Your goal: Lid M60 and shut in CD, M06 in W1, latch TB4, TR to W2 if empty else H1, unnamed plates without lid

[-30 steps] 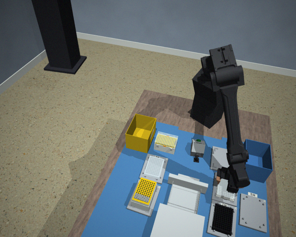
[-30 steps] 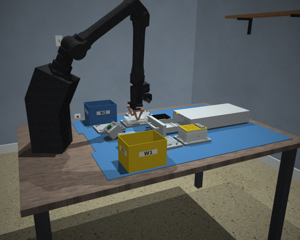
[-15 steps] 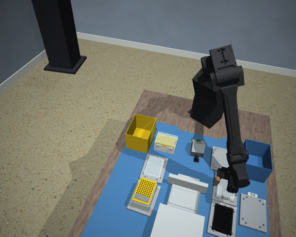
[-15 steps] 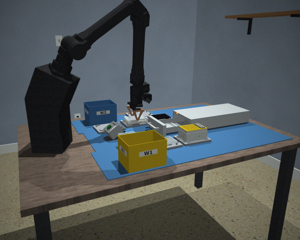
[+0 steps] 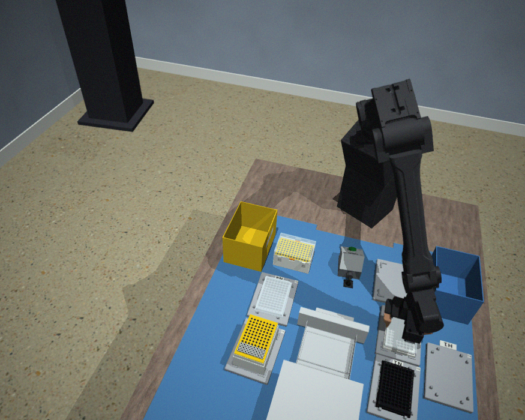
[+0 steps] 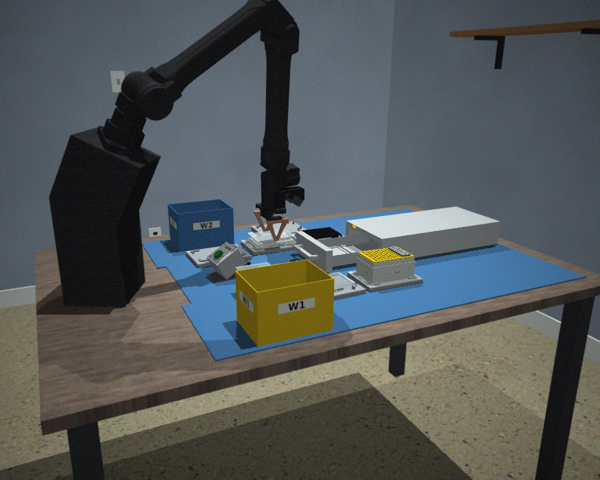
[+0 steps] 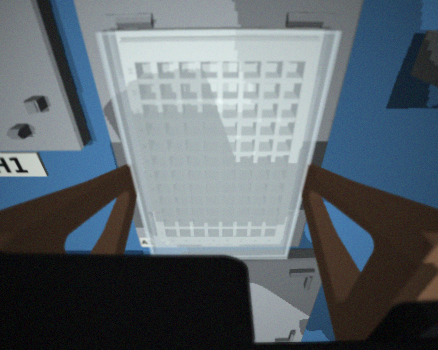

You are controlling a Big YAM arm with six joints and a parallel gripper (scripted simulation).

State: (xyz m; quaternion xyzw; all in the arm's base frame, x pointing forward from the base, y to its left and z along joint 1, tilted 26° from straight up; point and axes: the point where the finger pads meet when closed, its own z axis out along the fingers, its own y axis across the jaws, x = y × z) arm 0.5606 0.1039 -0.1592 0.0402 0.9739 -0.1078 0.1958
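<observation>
Now: the clear plate lid right at my hand. From my hand the other things lie so: white assay plate (2 cm below); nest N3 (3 cm below); home nest H1 (10 cm ahead, 12 cm to the left, 3 cm below).
</observation>
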